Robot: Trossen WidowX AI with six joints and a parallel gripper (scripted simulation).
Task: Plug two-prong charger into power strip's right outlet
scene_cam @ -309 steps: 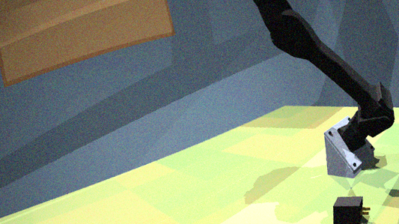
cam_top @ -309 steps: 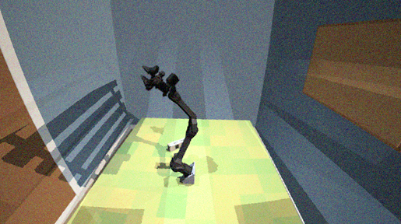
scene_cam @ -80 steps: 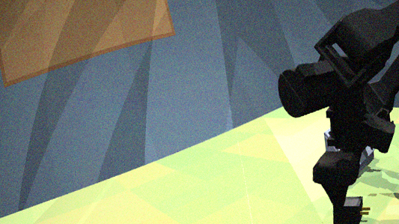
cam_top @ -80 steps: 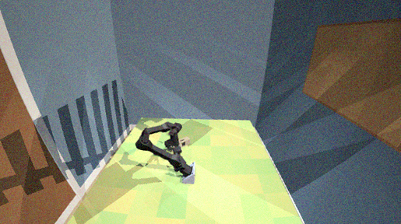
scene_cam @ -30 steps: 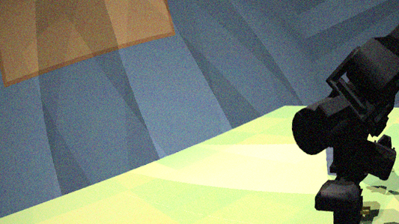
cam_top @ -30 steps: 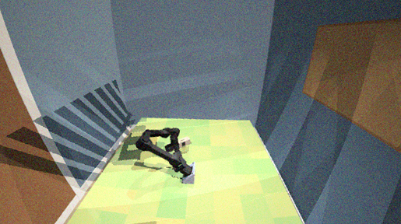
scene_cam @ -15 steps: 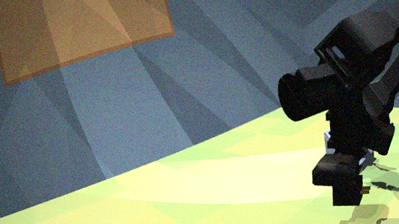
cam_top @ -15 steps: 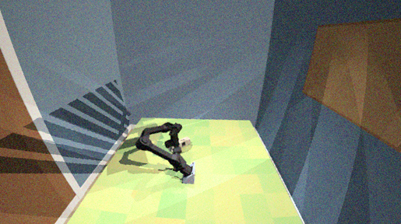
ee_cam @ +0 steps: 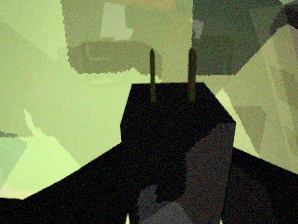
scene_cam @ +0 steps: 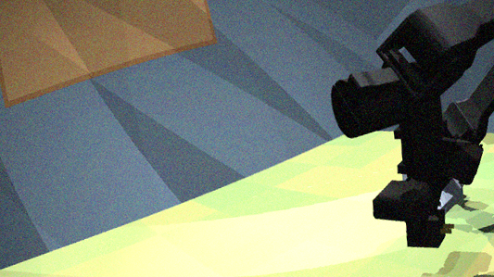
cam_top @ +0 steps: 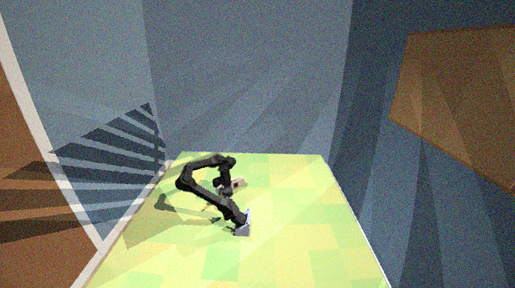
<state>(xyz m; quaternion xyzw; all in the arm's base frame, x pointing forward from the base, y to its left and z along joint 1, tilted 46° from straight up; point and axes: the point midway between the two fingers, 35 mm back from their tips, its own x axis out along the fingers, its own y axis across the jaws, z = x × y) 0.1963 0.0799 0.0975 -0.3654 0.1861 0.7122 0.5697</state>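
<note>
The two-prong charger is 20 mm to the left of my gripper tip, 10 mm behind it and 10 mm above it.
</note>
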